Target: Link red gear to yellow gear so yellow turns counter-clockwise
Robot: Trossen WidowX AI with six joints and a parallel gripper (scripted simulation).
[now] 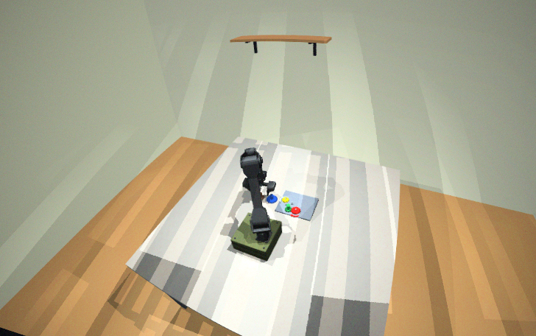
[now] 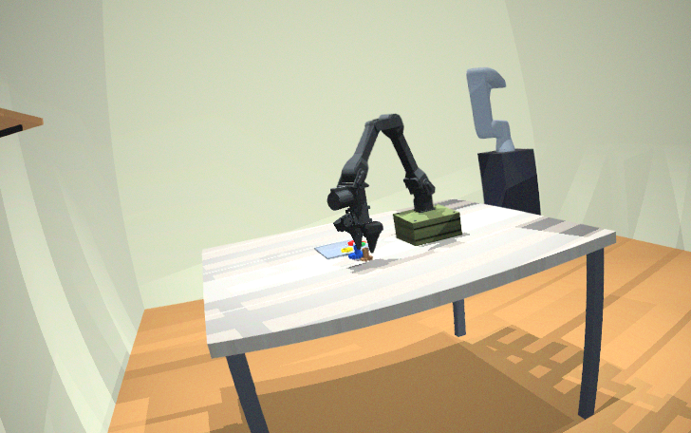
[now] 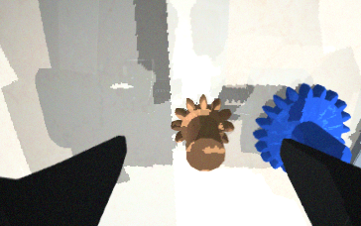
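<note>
The brown gear lies 1 cm below my gripper tip. The rest, counted from my gripper tip: green gear: 5 cm behind, 19 cm to the right; yellow gear: 1 cm ahead, 15 cm to the right, 1 cm below; blue gear: 7 cm to the right, 1 cm below.
</note>
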